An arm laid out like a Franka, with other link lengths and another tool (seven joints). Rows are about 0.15 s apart.
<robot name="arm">
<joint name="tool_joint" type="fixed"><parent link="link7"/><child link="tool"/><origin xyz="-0.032 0.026 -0.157" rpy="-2.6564 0 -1.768"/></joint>
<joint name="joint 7" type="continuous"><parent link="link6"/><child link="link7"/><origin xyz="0.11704 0 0"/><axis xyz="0 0 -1"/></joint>
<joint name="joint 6" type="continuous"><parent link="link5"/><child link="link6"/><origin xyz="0 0 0"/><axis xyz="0 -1 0"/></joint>
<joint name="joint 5" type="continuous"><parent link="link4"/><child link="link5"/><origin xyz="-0.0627 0 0.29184"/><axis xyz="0 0 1"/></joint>
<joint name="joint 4" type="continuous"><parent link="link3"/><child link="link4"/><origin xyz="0.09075 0 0"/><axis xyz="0 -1 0"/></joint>
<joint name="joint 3" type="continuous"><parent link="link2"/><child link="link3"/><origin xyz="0 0 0.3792"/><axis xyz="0 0 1"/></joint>
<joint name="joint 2" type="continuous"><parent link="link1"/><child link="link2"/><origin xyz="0 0 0"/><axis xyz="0 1 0"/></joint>
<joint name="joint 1" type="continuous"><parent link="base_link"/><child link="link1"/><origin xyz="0 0 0.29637"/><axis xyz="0 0 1"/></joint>
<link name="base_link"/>
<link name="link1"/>
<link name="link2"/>
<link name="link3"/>
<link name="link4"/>
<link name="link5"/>
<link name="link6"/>
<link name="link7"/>
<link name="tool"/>
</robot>
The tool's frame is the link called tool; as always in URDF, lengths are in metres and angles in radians. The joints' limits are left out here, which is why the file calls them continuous.
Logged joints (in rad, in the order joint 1, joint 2, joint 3, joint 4, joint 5, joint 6, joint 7), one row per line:
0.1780 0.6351 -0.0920 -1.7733 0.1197 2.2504 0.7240
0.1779 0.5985 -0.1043 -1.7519 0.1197 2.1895 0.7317
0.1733 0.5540 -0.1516 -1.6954 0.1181 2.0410 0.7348
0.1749 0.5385 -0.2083 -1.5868 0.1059 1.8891 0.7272
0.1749 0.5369 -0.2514 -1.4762 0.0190 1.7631 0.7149
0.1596 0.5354 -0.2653 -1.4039 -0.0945 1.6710 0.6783
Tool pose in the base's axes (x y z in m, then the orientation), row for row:
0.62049 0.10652 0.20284 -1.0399 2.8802 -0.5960
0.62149 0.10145 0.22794 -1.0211 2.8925 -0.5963
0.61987 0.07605 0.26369 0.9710 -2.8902 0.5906
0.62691 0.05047 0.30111 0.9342 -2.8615 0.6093
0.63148 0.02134 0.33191 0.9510 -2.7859 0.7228
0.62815 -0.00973 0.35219 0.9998 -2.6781 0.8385
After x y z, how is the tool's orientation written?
As a rotation vector, in radians.
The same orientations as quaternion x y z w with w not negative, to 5 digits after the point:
-0.33332 0.92319 -0.19104 0.01098
-0.32675 0.92561 -0.19082 0.00836
0.31261 -0.93048 0.19014 0.01798
0.30399 -0.93115 0.19827 0.03520
0.31326 -0.91768 0.23809 0.05518
0.33450 -0.89600 0.28053 0.08117

